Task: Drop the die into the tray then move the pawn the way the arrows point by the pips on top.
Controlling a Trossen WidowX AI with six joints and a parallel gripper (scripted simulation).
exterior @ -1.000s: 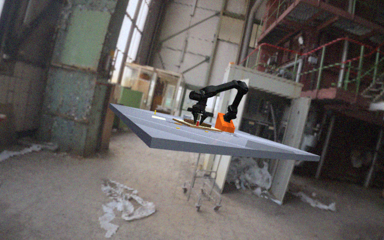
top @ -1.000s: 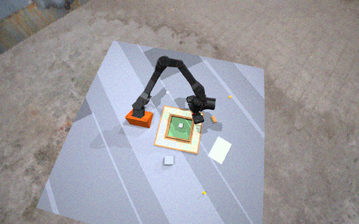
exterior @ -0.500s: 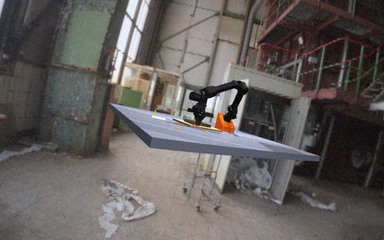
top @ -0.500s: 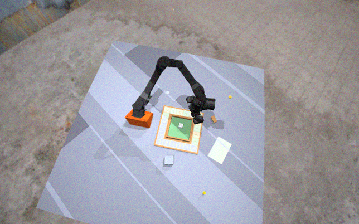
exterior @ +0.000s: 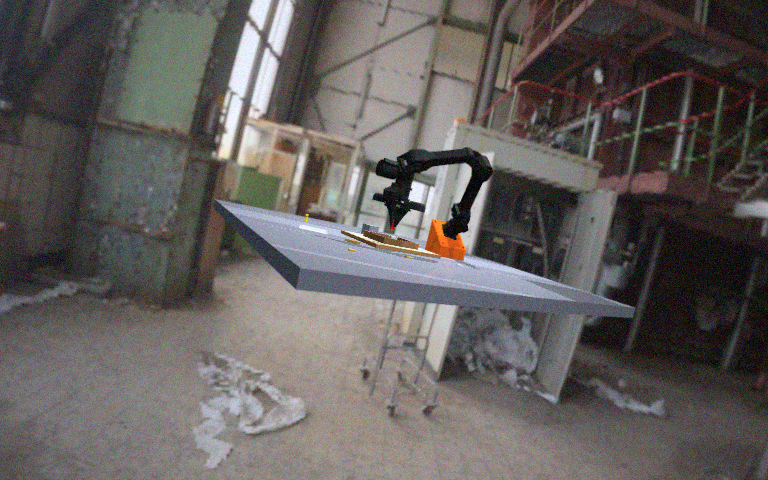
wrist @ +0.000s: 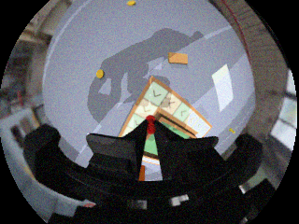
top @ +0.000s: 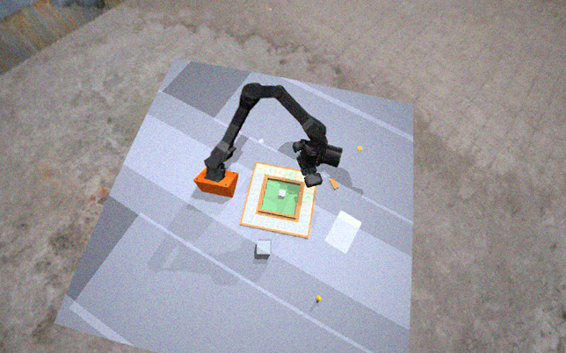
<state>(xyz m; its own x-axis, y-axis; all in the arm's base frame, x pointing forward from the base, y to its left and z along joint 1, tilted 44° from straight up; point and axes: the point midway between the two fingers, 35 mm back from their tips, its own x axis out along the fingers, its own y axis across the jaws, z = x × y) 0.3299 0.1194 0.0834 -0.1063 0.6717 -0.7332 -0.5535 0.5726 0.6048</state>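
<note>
Right now the white cube is 100 mm to the right of my gripper tip, 60 mm behind it and 50 mm below it. The rest, counted from my gripper tip: orange block 140 mm ahead, 80 mm below, 20 mm to the left; then green dice tray 120 mm to the right, 70 mm below, 60 mm behind; then red pawn 10 mm above.
</note>
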